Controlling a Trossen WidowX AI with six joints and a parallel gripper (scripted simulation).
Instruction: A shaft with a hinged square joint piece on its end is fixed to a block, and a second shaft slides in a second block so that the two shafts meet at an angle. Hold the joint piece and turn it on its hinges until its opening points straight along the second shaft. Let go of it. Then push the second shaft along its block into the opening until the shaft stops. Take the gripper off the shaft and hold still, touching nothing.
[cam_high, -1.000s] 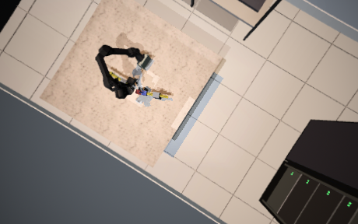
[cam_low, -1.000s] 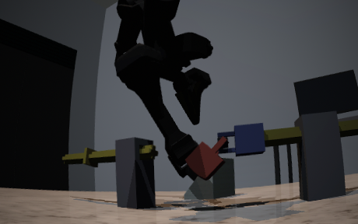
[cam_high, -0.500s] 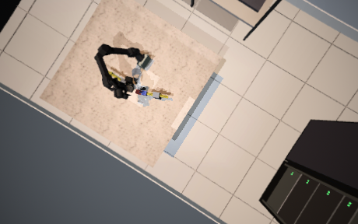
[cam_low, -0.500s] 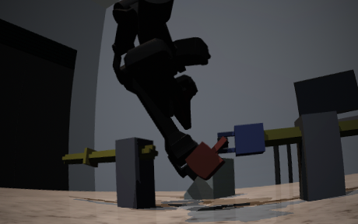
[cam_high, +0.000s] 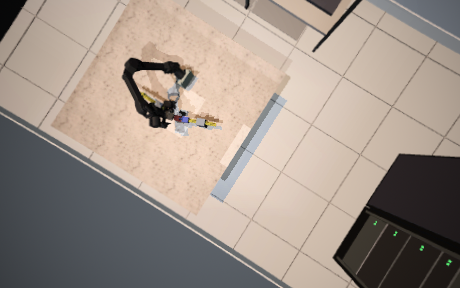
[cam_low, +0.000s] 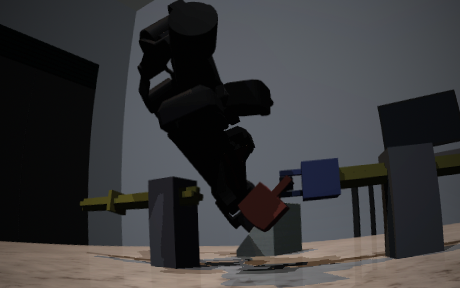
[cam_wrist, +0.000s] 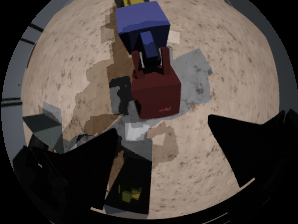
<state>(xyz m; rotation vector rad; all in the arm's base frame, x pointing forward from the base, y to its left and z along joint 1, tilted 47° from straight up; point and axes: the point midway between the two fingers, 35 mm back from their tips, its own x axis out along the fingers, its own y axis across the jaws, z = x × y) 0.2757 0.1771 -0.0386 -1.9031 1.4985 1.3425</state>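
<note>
Now: gripper tip 3 cm to the right of the red square joint piece, 2 cm past it and 1 cm above it.
</note>
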